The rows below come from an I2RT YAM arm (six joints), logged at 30 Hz.
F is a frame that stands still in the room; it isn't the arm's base.
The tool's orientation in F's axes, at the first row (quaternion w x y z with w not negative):
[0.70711 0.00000 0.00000 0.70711]
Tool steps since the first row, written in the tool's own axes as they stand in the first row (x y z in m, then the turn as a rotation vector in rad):
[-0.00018 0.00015 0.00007 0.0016 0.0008 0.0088]
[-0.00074 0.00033 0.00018 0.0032 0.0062 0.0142]
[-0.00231 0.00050 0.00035 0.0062 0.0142 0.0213]
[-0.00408 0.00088 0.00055 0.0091 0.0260 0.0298]
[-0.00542 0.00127 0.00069 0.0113 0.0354 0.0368]
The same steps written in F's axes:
[-0.00015 -0.00018 0.00007 -0.0008 0.0016 0.0088]
[-0.00033 -0.00074 0.00018 -0.0062 0.0032 0.0142]
[-0.00050 -0.00231 0.00035 -0.0142 0.0062 0.0213]
[-0.00088 -0.00408 0.00055 -0.0260 0.0091 0.0298]
[-0.00127 -0.00542 0.00069 -0.0354 0.0113 0.0368]

